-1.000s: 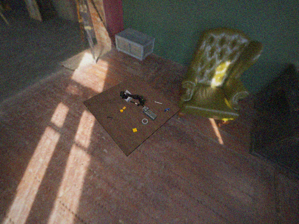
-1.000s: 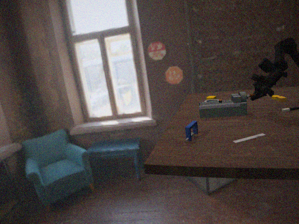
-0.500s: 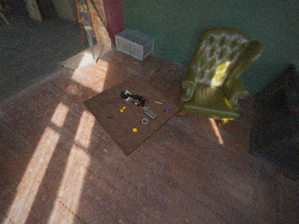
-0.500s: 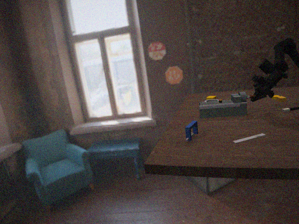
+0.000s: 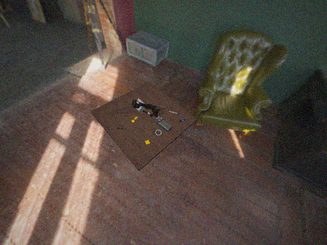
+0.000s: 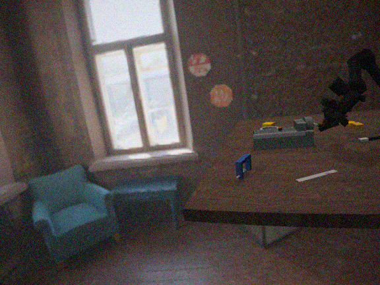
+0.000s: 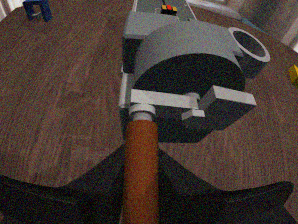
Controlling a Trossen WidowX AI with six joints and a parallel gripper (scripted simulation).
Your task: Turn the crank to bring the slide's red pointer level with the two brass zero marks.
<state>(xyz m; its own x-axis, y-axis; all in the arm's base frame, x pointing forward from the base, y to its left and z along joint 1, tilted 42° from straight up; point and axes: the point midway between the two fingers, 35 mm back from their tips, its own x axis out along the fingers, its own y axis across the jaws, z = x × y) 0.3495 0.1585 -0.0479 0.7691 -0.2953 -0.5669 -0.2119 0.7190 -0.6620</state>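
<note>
My gripper tip is 170 mm short of the red pointer, 10 mm to the right of it and 10 mm below it. From my gripper tip the other things lie so: blue u-shaped piece (350 mm to the left, 260 mm ahead, 30 mm below); white strip (330 mm to the left, 70 mm below, 20 mm ahead); crank handle (20 mm behind, 20 mm above).
</note>
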